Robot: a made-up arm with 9 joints. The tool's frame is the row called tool.
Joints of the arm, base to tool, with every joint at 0 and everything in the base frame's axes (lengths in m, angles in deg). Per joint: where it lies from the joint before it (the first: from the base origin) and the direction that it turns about. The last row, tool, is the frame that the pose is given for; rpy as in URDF.
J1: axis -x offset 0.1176 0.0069 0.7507
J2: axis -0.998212 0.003 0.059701 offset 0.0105 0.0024 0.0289
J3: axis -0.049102 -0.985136 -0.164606 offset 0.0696 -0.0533 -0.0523
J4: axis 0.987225 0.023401 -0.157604 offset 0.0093 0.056 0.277
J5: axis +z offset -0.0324 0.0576 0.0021
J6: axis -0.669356 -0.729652 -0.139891 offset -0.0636 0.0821 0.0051
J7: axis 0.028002 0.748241 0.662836 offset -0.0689 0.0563 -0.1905
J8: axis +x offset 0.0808 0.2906 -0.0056
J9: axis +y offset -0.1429 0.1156 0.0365
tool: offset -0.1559 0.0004 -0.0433 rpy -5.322 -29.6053 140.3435
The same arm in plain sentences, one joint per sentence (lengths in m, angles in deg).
The arm has nine revolute joints in a row. What follows holds with every joint at zero, and every direction is one of the base frame's. The first joint sits 0.1176 m along +x and 0.0069 m along +y and 0.7507 m along +z from the base frame's origin and turns about -x. The second joint sits 0.0105 m along +x and 0.0024 m along +y and 0.0289 m along +z from the first joint and turns about the direction (-0.998212, 0.003, 0.059701). The third joint sits 0.0696 m along +x and 0.0533 m along -y and 0.0523 m along -z from the second joint and turns about the direction (-0.049102, -0.985136, -0.164606). The fourth joint sits 0.0093 m along +x and 0.056 m along +y and 0.277 m along +z from the third joint and turns about the direction (0.987225, 0.023401, -0.157604). The fifth joint sits 0.0324 m along -x and 0.0576 m along +y and 0.0021 m along +z from the fourth joint and turns about +z. The sixth joint sits 0.0636 m along -x and 0.0821 m along +y and 0.0051 m along +z from the fifth joint and turns about the direction (-0.669356, -0.729652, -0.139891). The seventh joint sits 0.0689 m along -x and 0.0563 m along +y and 0.1905 m along -z from the sixth joint and turns about the direction (0.028002, 0.748241, 0.662836). The eighth joint sits 0.0808 m along +x and 0.2906 m along +y and 0.0056 m along -z from the seventh joint and turns about +x. The ninth joint sits 0.1429 m along -x and 0.1156 m along +y and 0.0365 m along +z from the eighth joint and turns about +y. The tool frame, which is the frame that the pose is given for, sits 0.1559 m along -x and 0.0004 m along +y and 0.0433 m along -z from the ninth joint; its axes are the base frame's turned by roll -5.32, pitch -29.61 and yaw 140.34 deg (as in URDF: about the fixed x, then y, then z).
